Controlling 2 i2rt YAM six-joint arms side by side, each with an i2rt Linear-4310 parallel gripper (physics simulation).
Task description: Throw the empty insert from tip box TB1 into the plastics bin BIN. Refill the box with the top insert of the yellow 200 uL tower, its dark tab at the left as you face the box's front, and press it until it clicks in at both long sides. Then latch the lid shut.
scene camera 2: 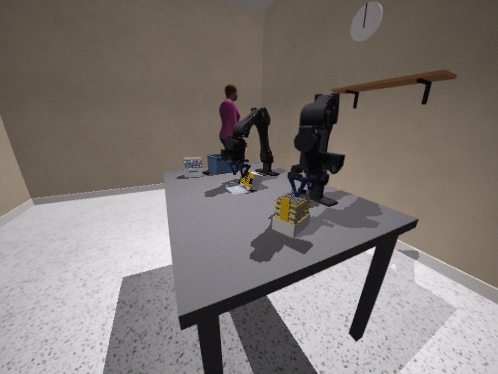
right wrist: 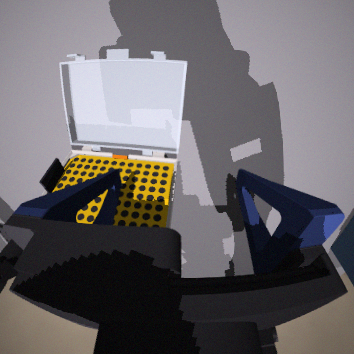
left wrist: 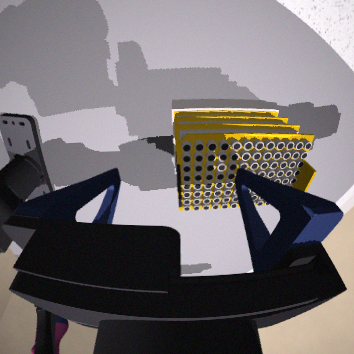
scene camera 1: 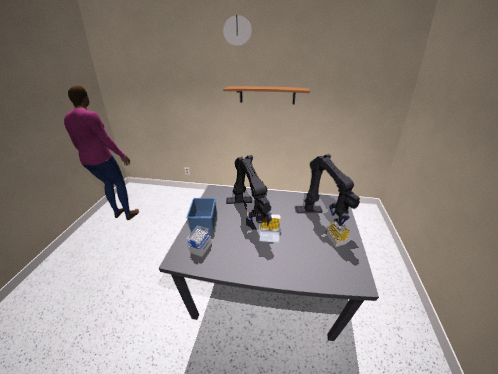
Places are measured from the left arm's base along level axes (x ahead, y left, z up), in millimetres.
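Pixels of known places: left gripper, between the fingertips: (scene camera 2: 303, 193) (left wrist: 177, 174) (scene camera 1: 336, 220); right gripper, between the fingertips: (scene camera 2: 238, 176) (right wrist: 178, 175) (scene camera 1: 260, 225); left arm's base, origin of its link: (scene camera 2: 315, 198) (left wrist: 30, 166) (scene camera 1: 308, 209); right arm's base, origin of its link: (scene camera 2: 266, 172) (scene camera 1: 239, 200).
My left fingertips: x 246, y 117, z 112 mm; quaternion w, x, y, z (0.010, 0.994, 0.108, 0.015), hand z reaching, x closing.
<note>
Ahead of a thing's pixels: the offset from my left fingertips to its top centre. "spot": to the spot under its first point. Level surfaces: height alone.
Tip box TB1 stands between the arms with its clear lid @[spot: 27 mm ahead, 417 mm right, 110 mm down] (scene camera 1: 270, 236) (scene camera 2: 236, 190) (right wrist: 125, 105) swung open onto the table. The box body @[spot: 59 mm back, 355 mm right, 58 mm down] (scene camera 2: 257, 181) looks tilted towards the lid. The yellow holed insert @[29 mm back, 418 mm right, 20 mm down] (scene camera 1: 270, 224) (scene camera 2: 247, 180) (right wrist: 150, 172) is in it. My right gripper (scene camera 1: 259, 221) (scene camera 2: 240, 170) (right wrist: 178, 175) is open and empty, one finger over the insert. The yellow tower @[57 mm ahead, 7 mm left, 14 mm up] (scene camera 1: 339, 233) (scene camera 2: 291, 212) (left wrist: 270, 165) stands upright, tips in its top insert. My left gripper (scene camera 1: 340, 219) (scene camera 2: 303, 191) (left wrist: 177, 174) is open above it, one finger over its top. The bin @[118 mm back, 874 mm right, 8 mm up] (scene camera 1: 200, 224) (scene camera 2: 218, 164) stands at the picture's left.
A blue tip tower @[133 mm ahead, 843 mm right, 12 mm up] (scene camera 1: 199, 239) (scene camera 2: 193, 165) stands near the bin, towards the table's front left in scene camera 1. A person (scene camera 1: 89, 135) (scene camera 2: 228, 118) stands on the floor beyond the bin's side of the table @[112 mm down] (scene camera 1: 295, 265) (scene camera 2: 210, 235). A wall shelf (scene camera 1: 266, 90) is behind the arms.
</note>
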